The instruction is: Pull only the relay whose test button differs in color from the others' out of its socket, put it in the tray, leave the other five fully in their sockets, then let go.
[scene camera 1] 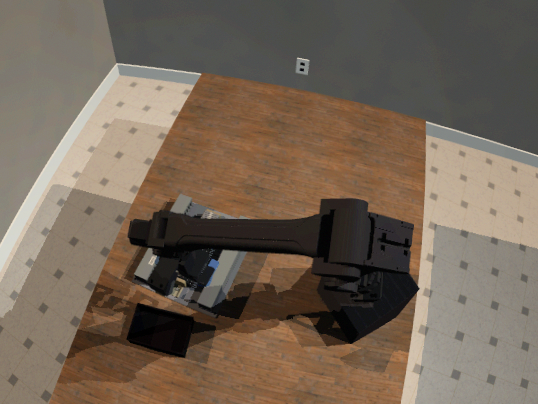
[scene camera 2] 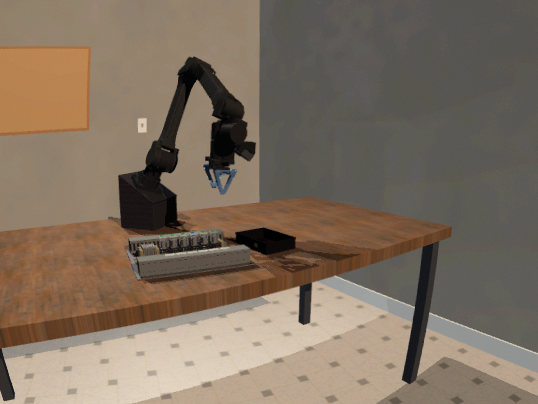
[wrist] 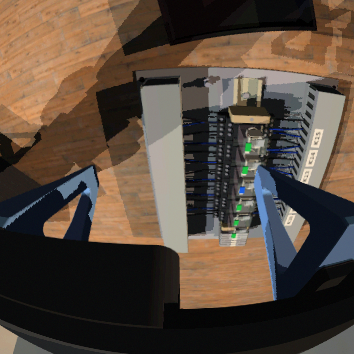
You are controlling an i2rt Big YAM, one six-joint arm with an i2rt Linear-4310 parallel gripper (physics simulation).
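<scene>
The relay with a blue test button sits in the row of relays, third from the tray end, between neighbours with green buttons. Several green-button relays stand in the same row, all apparently seated. The black tray lies on the table beyond the panel's end; no relay shows in it. My gripper is open and empty, high above the panel. In the wrist view the relay row lies towards the right finger. In scene camera 1 the arm hides much of the row.
Two long grey wire ducts flank the relays, with wires running to the row. A beige end block stands at the tray end of the row. The arm's black base stands on the wooden table.
</scene>
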